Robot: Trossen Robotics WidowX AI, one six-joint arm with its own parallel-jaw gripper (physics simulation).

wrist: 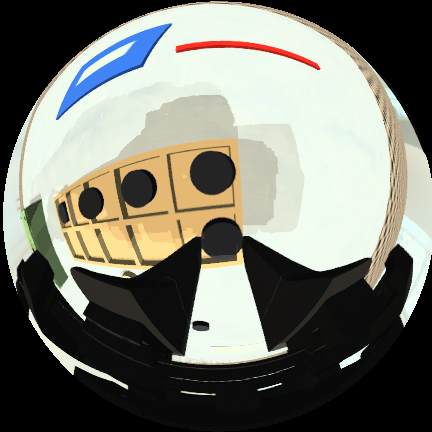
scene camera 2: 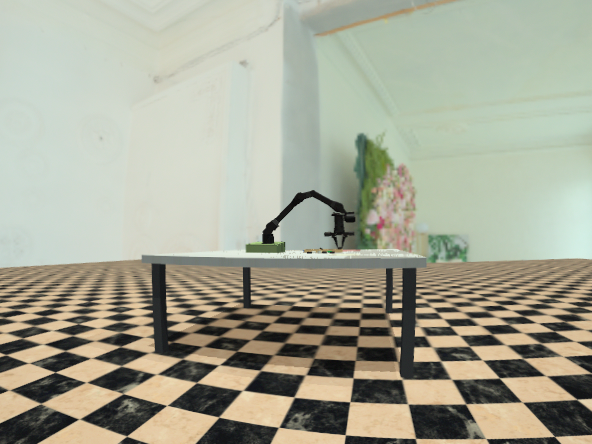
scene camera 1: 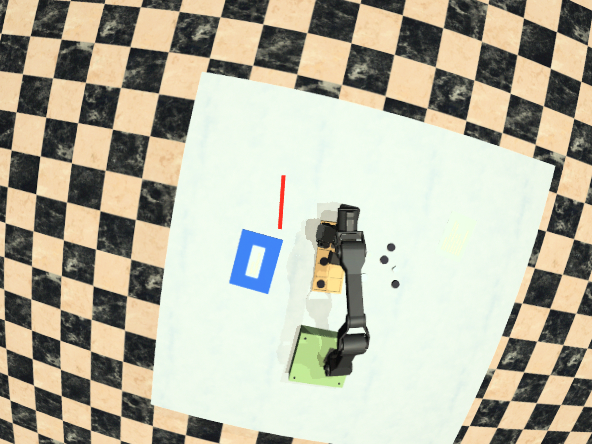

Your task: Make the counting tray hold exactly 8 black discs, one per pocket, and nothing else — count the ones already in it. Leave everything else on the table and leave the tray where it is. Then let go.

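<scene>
The tan counting tray (scene camera 1: 335, 284) (wrist: 105, 234) lies on the white table under my arm. In the wrist view its far row holds several black discs, among them one (wrist: 212, 172) in the end pocket and one (wrist: 138, 188) beside it. The near row looks empty. Two tray discs (scene camera 1: 321, 284) (scene camera 1: 323, 261) show in the top view. My gripper (wrist: 221, 241) (scene camera 2: 339, 242) is shut on a black disc (wrist: 221, 238) and holds it over the near-row end pocket, a little above the tray. Three loose black discs (scene camera 1: 391, 247) (scene camera 1: 384, 259) (scene camera 1: 395, 284) lie right of the arm.
A blue rectangular frame (scene camera 1: 239, 264) (wrist: 157, 38) and a red line (scene camera 1: 281, 203) (wrist: 250, 46) lie left of the tray. The arm's green base (scene camera 1: 312, 357) stands near the front. A pale yellow patch (scene camera 1: 457, 238) lies at the right. A loose black disc (wrist: 200, 325) lies below the fingers.
</scene>
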